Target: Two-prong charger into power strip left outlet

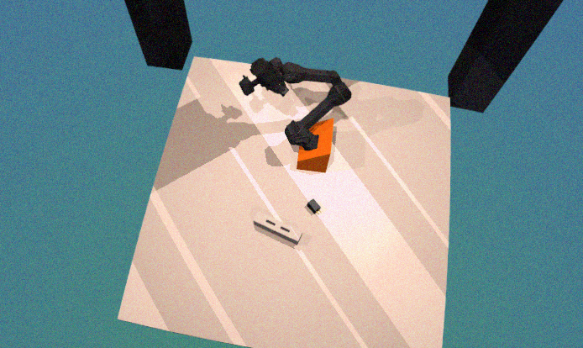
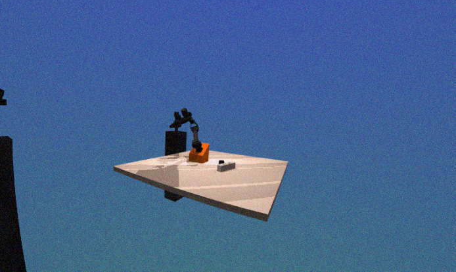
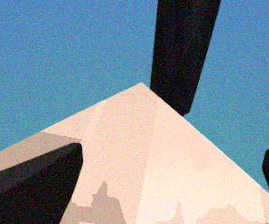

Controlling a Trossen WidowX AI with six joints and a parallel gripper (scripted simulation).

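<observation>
Right now the two-prong charger is 400 mm ahead of my gripper tip, 350 mm to the left of it and 330 mm below it.
</observation>
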